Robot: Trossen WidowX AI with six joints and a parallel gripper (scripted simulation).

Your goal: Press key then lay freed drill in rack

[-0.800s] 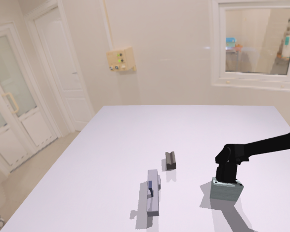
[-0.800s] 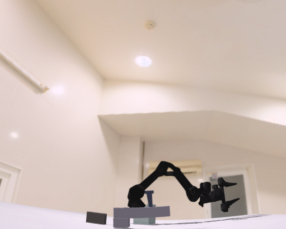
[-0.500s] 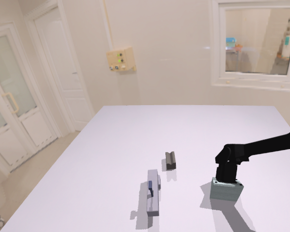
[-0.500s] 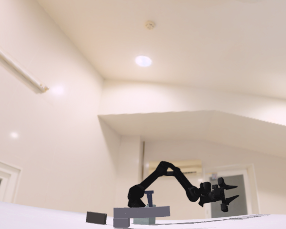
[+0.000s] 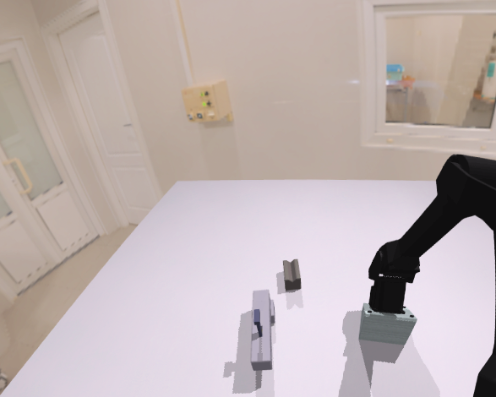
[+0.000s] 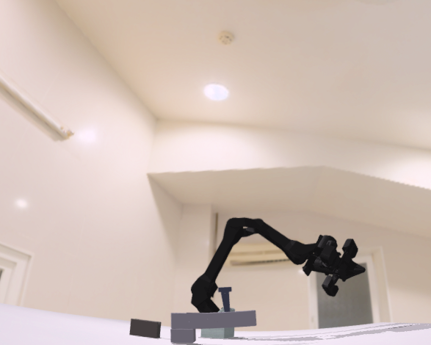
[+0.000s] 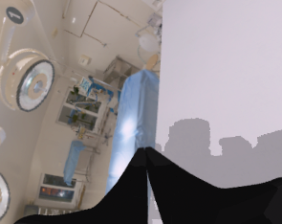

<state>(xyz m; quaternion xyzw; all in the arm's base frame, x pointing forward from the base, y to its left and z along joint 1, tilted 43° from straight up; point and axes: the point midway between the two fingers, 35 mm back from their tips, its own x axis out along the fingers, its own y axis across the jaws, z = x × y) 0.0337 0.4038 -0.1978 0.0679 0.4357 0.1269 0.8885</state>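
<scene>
My gripper tip is 20 cm short of the blue key, 36 cm to the left of it and 8 cm above it. Round my gripper tip: housing: 21 cm ahead, 39 cm to the right, 13 cm below; rack: 18 cm ahead, 57 cm to the right, 16 cm below; drill: 21 cm ahead, 41 cm to the right, 12 cm below.
</scene>
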